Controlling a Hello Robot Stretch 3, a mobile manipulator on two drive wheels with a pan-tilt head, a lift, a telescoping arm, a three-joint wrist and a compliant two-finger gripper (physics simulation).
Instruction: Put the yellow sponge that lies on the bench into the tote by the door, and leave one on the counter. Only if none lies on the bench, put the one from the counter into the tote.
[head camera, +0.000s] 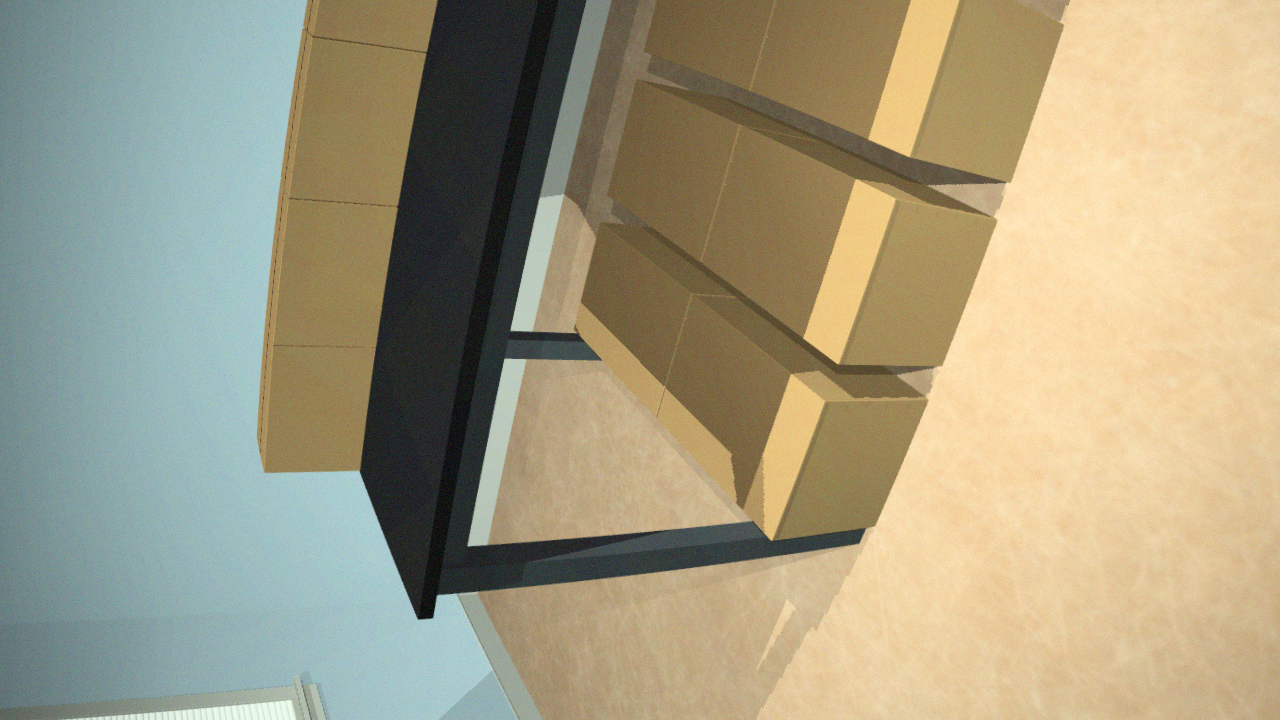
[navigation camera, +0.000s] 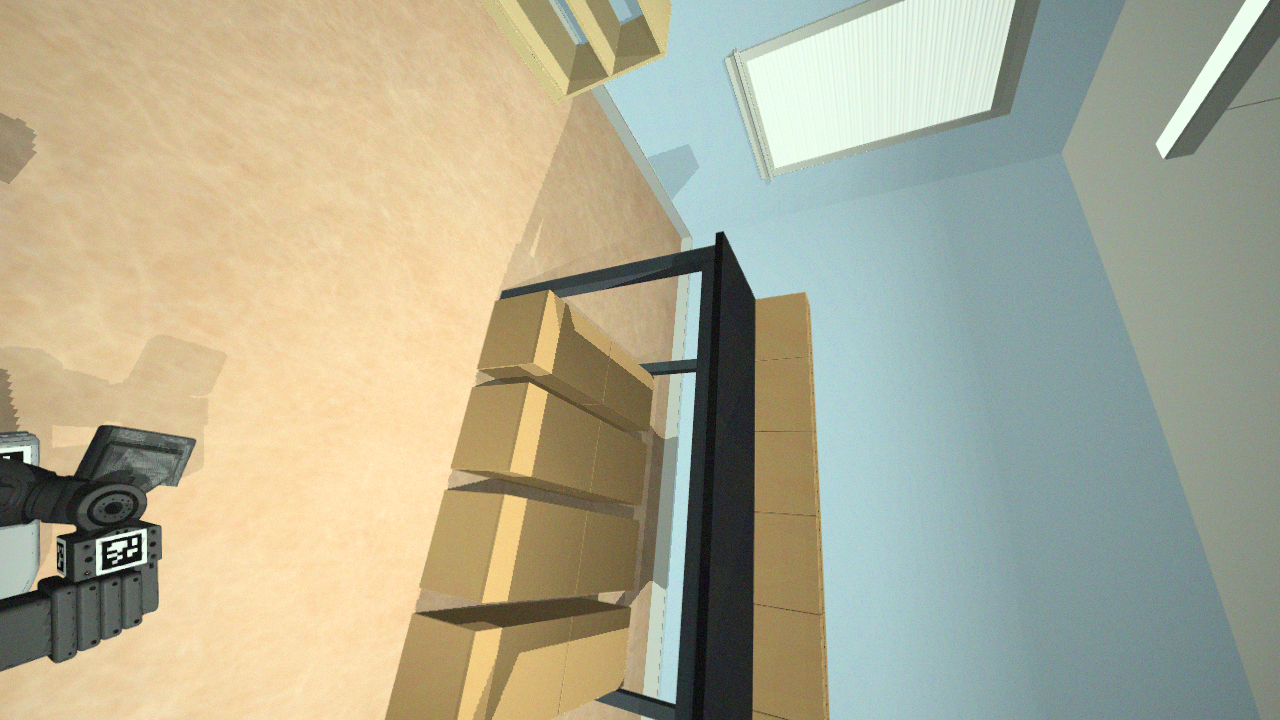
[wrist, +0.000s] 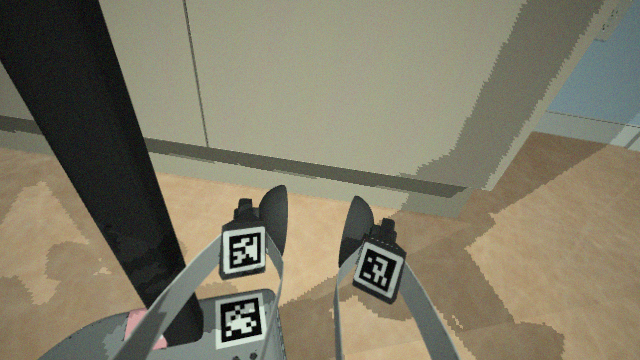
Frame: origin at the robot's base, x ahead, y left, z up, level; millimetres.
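Seen in the pictures: gripper, fingertip midpoint: (wrist: 316, 214).
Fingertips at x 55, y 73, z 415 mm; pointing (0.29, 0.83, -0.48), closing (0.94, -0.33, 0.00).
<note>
A point is followed by its place in that frame.
My gripper (wrist: 316, 214) {x 55, y 73, z 415 mm} is open in the wrist view, with nothing between its two fingertips. It is above the floor, in front of a beige cabinet (wrist: 325, 90) {x 168, y 424, z 317 mm} with a door seam and a recessed base. The cabinet's top is out of view. In the navigation camera view my dark wrist shows at the lower left; the fingertips do not show there. No yellow sponge and no tote show in the three views. A long black table (head camera: 438, 268) {x -20, y -1231, z 914 mm} (navigation camera: 729, 447) {x -124, y -1158, z 914 mm} stands along the blue wall; I cannot tell whether it is the bench.
A row of cardboard boxes (head camera: 331, 268) (navigation camera: 787, 474) stands at the back of the table. More large boxes (head camera: 769, 259) {x -80, y -1320, z 270 mm} (navigation camera: 514, 429) {x -55, y -1064, z 250 mm} stand on the floor under it. A pale wooden shelf unit (navigation camera: 535, 60) {x 1565, y -1515, z 54 mm} and a window (navigation camera: 895, 80) {x 1568, y -2615, z 1548 mm} are beyond. A thick black bar (wrist: 100, 150) crosses the wrist view's left side.
</note>
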